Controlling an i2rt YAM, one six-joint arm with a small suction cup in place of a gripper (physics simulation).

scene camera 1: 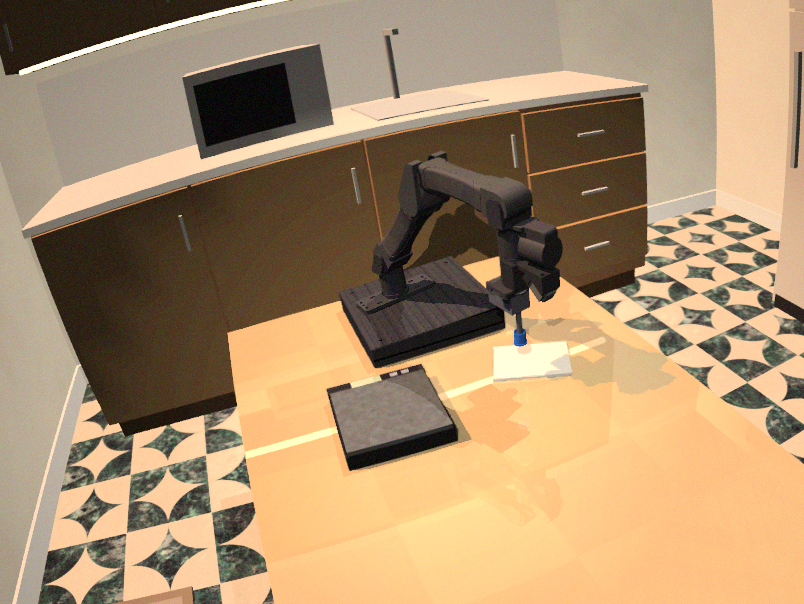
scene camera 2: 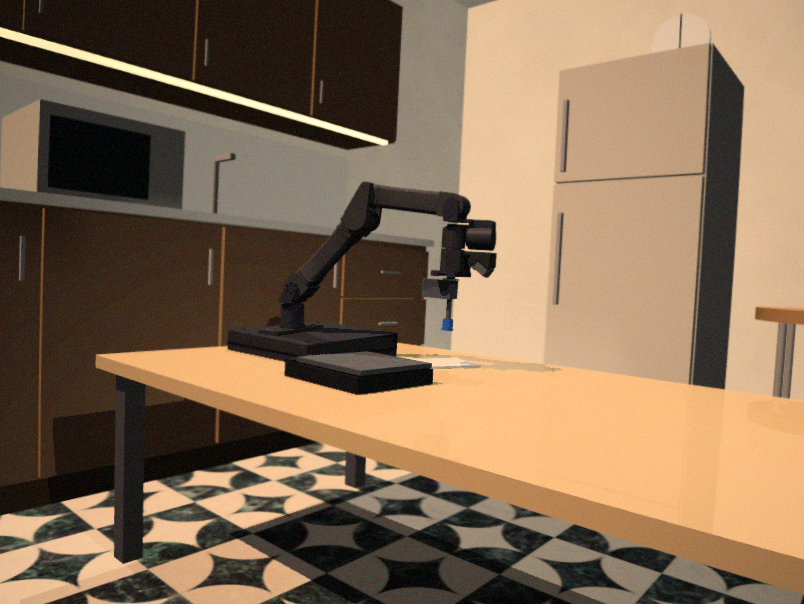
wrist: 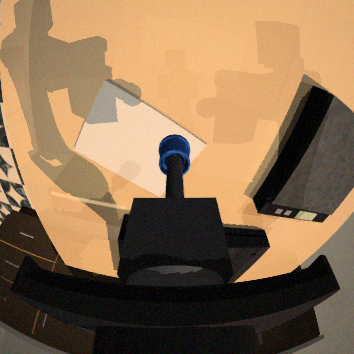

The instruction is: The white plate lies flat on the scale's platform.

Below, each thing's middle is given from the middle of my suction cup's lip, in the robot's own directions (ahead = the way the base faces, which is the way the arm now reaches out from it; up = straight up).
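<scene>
The dark scale [scene camera 1: 388,416] is 280 mm to the right of my suction cup, 80 mm below it and 70 mm behind it. As for the white plate [scene camera 1: 540,360], my suction cup is 100 mm above it, 60 mm to the right of it and 40 mm past it. Going by their middles, the white plate is the nearest to my suction cup of the things named here.
</scene>
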